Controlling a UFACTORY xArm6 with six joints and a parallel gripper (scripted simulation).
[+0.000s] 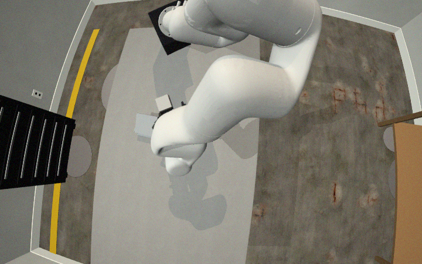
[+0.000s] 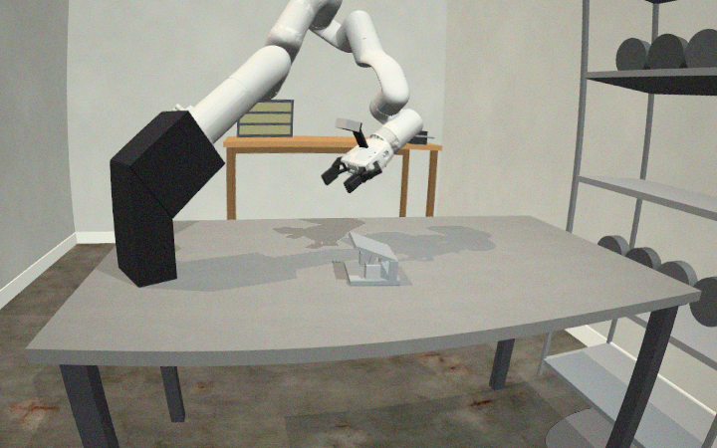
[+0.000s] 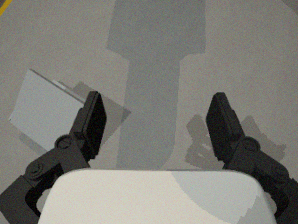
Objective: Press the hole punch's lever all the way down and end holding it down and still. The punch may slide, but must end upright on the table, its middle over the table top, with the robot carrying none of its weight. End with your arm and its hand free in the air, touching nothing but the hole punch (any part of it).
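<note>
The hole punch lever lies 110 mm ahead of my hand, 120 mm to the right of it and 120 mm below it. Also, from my hand: hole punch: 110 mm ahead, 110 mm to the right, 140 mm below.
</note>
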